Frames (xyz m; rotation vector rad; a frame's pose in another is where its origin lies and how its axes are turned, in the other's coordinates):
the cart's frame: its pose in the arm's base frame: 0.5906 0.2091 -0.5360 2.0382 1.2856 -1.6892
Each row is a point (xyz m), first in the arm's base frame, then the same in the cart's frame.
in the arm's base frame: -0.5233 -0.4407 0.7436
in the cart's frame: -1.3996 -0.8627 0.7729
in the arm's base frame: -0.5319 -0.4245 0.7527
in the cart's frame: -1.3994 -0.8818 0.7657
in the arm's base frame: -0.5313 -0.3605 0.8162
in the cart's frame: -1.4238 -0.9428 0.7039
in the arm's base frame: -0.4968 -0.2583 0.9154
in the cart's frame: -1.4619 -1.0155 0.5825
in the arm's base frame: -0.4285 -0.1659 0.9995
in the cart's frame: -1.4925 -1.0527 0.4485
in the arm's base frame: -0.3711 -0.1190 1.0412
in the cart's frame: -1.5079 -1.0551 0.3649
